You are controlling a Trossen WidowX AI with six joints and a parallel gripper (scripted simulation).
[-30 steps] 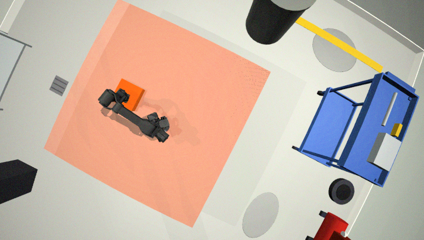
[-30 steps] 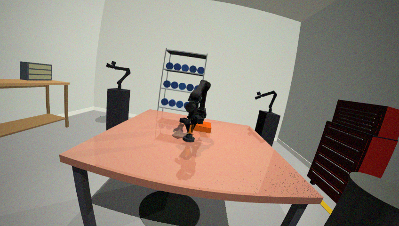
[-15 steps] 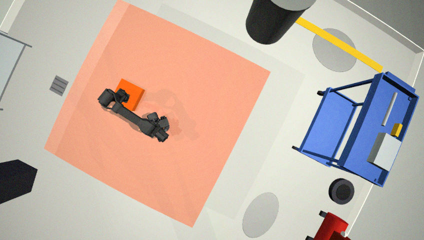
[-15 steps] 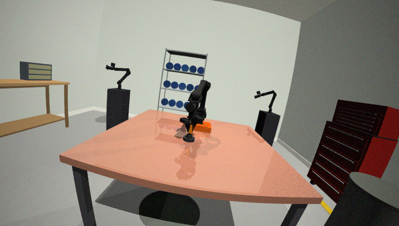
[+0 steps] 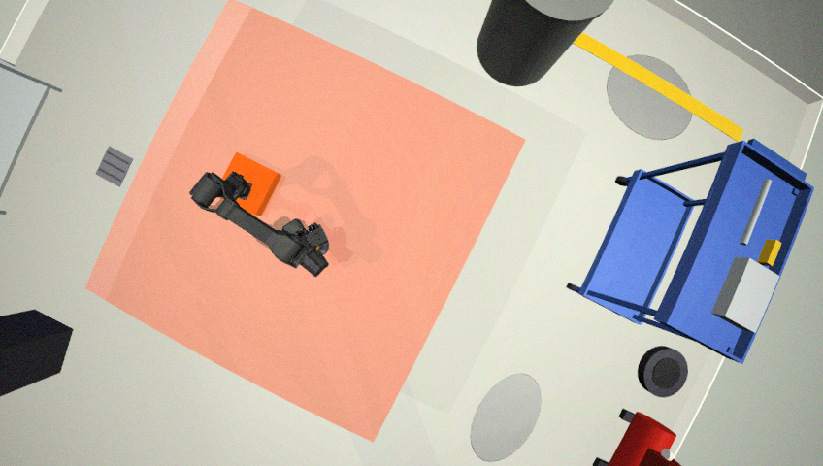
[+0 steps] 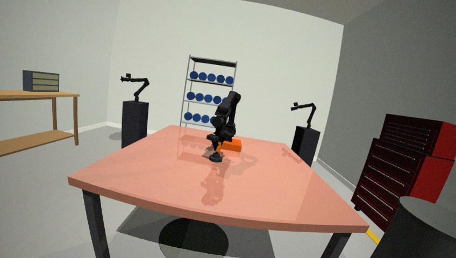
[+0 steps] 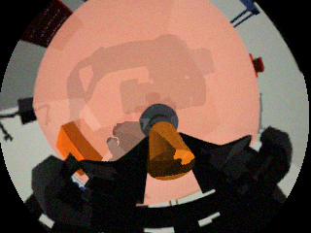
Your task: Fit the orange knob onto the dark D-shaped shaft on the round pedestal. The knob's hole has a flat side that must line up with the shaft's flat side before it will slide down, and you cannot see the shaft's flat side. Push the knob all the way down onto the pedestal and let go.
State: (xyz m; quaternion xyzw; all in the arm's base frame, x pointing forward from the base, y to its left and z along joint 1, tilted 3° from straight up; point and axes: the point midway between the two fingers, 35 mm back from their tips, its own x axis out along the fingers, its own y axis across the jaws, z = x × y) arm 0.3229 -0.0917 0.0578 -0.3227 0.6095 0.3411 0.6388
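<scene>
My gripper tip is now 20 mm below the orange knob. Also, from my gripper tip: round dark pedestal (40 mm below).
</scene>
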